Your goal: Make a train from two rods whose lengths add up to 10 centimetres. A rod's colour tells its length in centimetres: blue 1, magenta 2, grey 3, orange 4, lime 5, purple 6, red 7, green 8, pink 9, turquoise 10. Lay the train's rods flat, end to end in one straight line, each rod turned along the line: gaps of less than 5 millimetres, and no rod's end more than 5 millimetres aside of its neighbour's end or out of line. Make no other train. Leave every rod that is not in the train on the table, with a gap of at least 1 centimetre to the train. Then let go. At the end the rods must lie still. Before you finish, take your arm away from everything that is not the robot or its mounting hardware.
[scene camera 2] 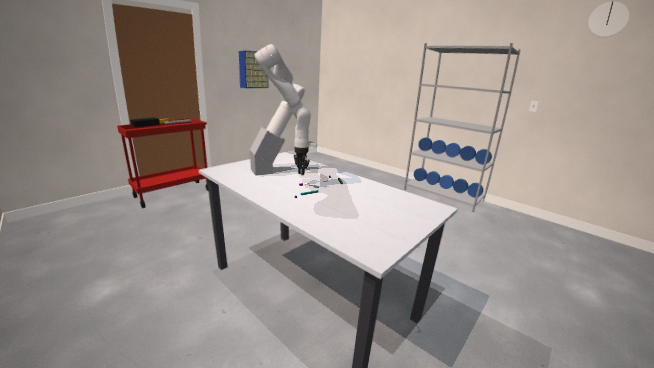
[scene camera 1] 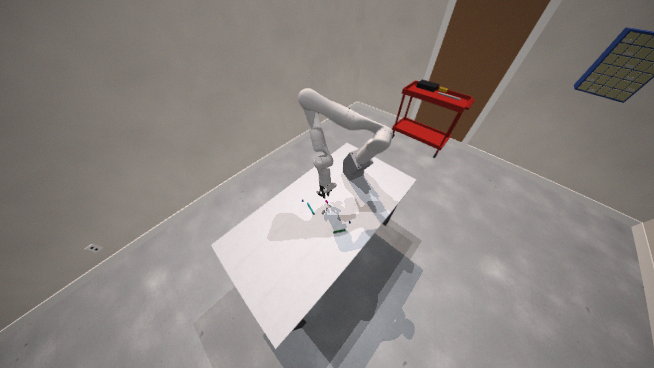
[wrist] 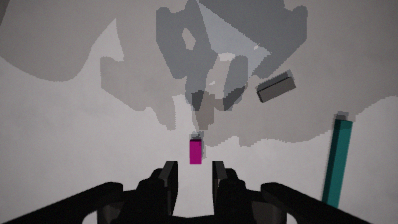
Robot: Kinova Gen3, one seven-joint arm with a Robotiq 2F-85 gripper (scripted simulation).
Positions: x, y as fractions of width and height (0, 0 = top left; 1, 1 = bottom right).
In view: my gripper (wrist: 0.49, 0.78) and a turquoise rod (wrist: 0.86, 0.58).
